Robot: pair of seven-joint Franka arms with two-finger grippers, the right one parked.
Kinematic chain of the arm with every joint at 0, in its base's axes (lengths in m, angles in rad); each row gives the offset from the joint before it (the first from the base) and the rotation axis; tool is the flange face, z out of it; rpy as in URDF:
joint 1: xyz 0 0 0.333 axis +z
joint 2: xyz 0 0 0 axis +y
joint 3: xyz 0 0 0.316 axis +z
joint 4: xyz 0.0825 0 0 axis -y
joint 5: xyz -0.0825 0 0.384 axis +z
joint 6: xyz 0 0 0 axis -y
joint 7: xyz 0.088 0 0 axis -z
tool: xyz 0 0 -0.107 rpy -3.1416 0 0
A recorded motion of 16 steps. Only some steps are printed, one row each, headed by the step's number.
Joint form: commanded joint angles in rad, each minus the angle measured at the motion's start. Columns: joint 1, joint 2, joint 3, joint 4, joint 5, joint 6, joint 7.
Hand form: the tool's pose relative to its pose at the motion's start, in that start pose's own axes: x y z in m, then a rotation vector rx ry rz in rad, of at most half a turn. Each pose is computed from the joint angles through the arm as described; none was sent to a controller.
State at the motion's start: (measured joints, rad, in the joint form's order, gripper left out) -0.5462 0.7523 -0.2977 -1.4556 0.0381 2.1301 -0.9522
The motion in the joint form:
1: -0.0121 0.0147 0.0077 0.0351 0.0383 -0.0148 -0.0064
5: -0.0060 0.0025 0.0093 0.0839 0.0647 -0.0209 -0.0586
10: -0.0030 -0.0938 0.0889 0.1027 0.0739 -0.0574 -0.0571
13: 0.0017 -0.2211 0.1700 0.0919 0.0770 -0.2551 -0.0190
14: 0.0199 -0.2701 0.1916 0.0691 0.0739 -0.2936 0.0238
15: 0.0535 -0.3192 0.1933 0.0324 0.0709 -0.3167 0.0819
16: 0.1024 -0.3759 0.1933 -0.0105 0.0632 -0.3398 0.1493
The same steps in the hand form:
1: 0.0034 0.0050 -0.0030 0.0173 0.0311 0.0160
5: 0.0144 0.0099 -0.0346 -0.0136 0.0857 -0.0313
10: 0.0423 -0.0157 -0.1097 -0.0262 0.1930 -0.0821
13: 0.0489 -0.0665 -0.1788 0.0873 0.1973 -0.1240
14: 0.0540 -0.0909 -0.2009 0.1080 0.1967 -0.1214
15: 0.0575 -0.1157 -0.2175 0.1210 0.1879 -0.0999
16: 0.0631 -0.1486 -0.2365 0.1287 0.1752 -0.0837

